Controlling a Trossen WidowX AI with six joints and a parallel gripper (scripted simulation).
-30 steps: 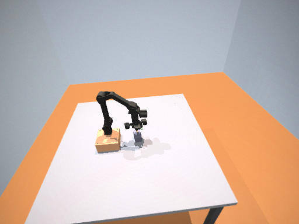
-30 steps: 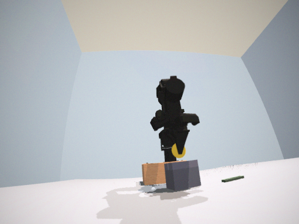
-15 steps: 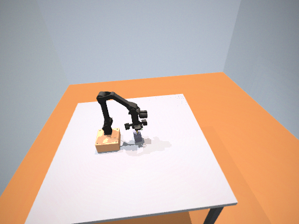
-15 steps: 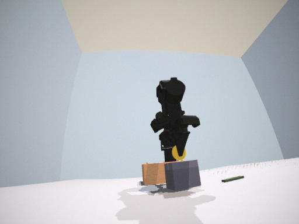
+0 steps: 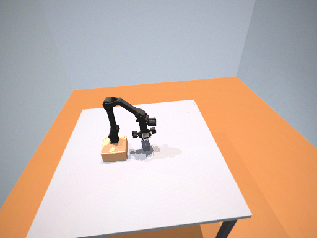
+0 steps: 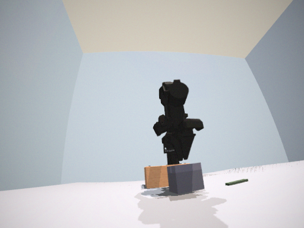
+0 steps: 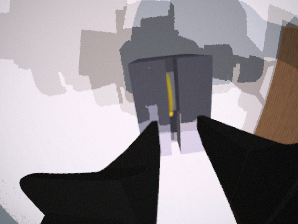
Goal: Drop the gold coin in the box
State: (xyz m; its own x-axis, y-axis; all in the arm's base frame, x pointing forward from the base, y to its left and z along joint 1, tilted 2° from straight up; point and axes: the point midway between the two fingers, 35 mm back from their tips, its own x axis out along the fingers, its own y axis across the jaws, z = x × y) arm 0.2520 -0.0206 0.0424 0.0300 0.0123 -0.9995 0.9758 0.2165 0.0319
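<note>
Now: the gold coin 4 cm below my gripper tip.
</note>
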